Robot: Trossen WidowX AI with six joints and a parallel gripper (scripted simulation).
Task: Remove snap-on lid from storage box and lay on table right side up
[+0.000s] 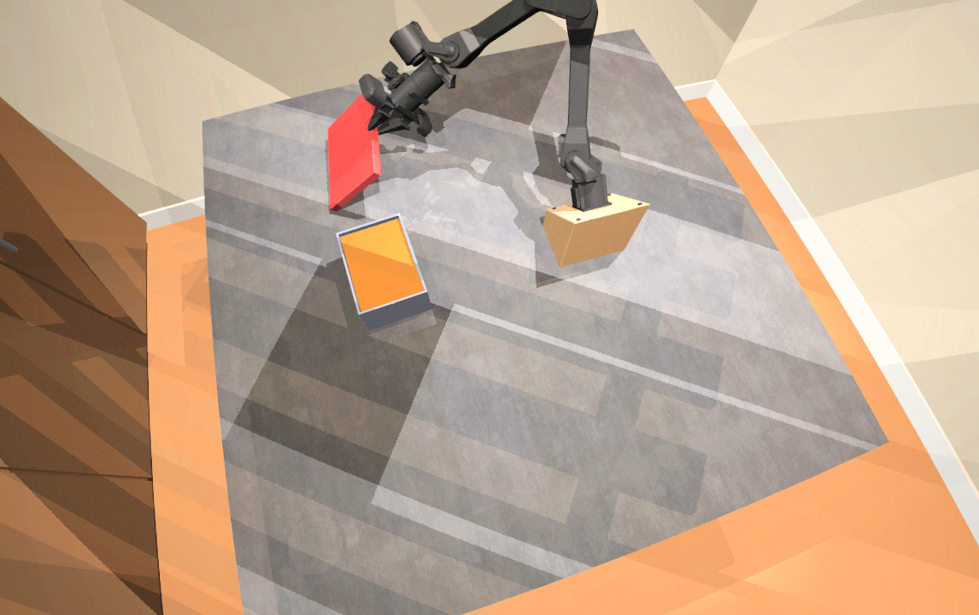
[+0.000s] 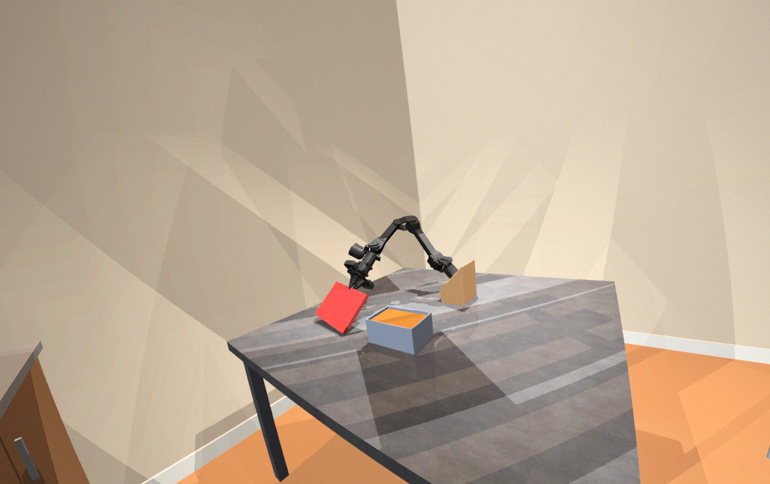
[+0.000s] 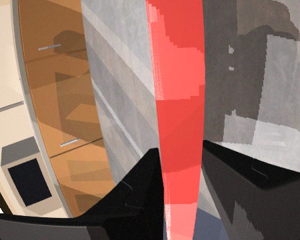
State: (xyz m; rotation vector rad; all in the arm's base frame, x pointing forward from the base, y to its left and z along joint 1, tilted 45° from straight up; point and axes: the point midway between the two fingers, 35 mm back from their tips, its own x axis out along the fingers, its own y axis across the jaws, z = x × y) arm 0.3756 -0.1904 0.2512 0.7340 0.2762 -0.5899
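The red lid is 6 cm ahead of my gripper tip, 2 cm to the right of it and 5 cm below it. From my gripper tip the other things lie so: storage box 5 cm ahead, 30 cm to the left, 9 cm below.
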